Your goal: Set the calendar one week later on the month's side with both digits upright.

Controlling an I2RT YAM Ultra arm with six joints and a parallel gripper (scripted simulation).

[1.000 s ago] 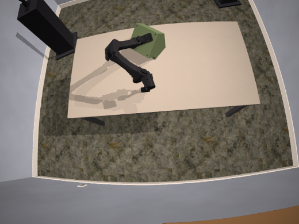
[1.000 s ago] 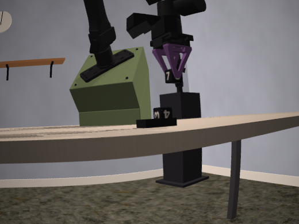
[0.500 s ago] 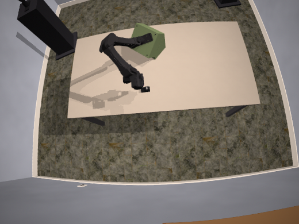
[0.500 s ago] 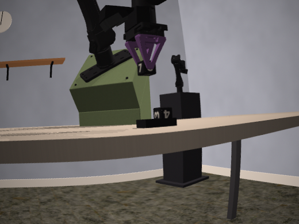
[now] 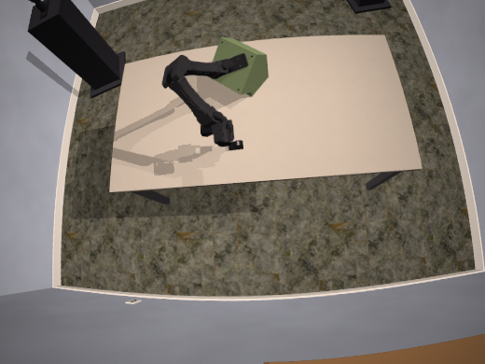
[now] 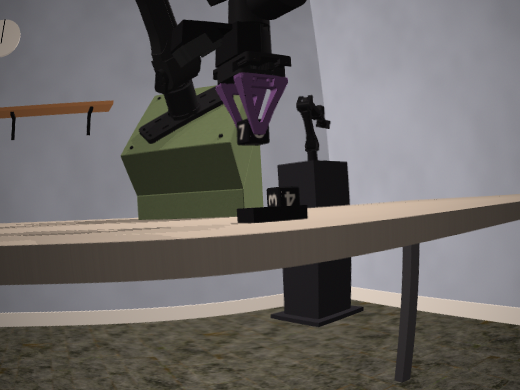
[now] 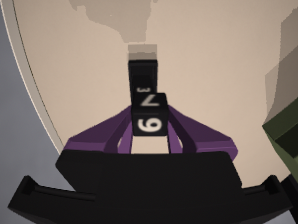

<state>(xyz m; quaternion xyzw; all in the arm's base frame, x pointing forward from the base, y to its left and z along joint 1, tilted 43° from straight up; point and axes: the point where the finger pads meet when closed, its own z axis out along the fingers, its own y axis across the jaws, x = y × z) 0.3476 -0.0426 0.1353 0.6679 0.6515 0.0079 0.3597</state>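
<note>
My hand is 1 cm short of the black calendar tray, 2 cm to the right of it and 10 cm above it.
</note>
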